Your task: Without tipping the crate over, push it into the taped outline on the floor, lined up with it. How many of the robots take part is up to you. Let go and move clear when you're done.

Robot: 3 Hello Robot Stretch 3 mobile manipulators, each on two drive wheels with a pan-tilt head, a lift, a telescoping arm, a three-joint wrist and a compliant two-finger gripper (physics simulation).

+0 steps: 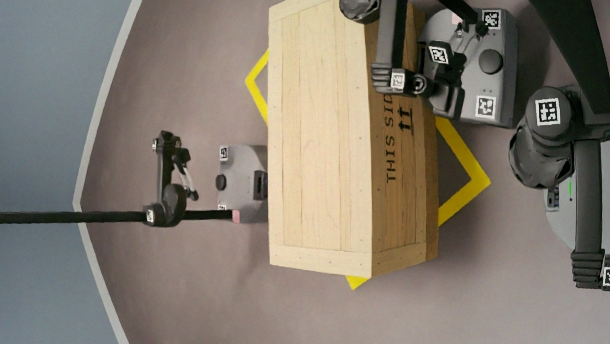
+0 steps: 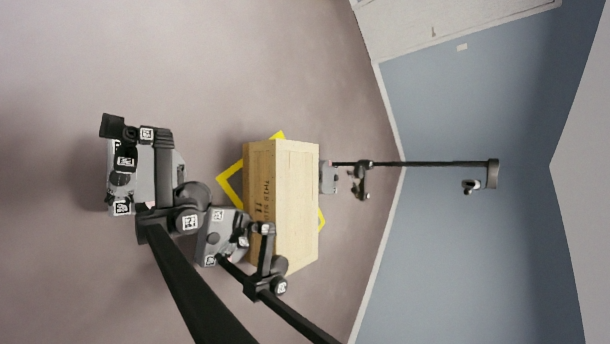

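The wooden crate (image 1: pixel 320 130) (image 2: pixel 297 200) stands upright over the yellow taped outline (image 1: pixel 462 202) (image 2: pixel 230 193), turned relative to it. Tape corners stick out on several sides; the rest is hidden. A robot base is close to the crate's lettered side; its gripper (image 1: pixel 471 31) (image 2: pixel 229 249) hangs above that base with its fingers apart. Another robot is behind the crate, its base partly hidden; its gripper (image 1: pixel 194 195) (image 2: pixel 351 172) shows small, its opening unclear. I cannot tell which is r1 or r3. My r2 gripper (image 2: pixel 120 195) is above my base, away from the crate; its fingers are unclear.
My own arm (image 1: pixel 587 195) (image 2: pixel 163 175) and base (image 1: pixel 560 220) (image 2: pixel 145 170) are across the floor from the crate's lettered side. Blue walls (image 1: pixel 40 110) (image 2: pixel 450 260) stand behind the far robot, with a pale door (image 2: pixel 415 30) in one of them.
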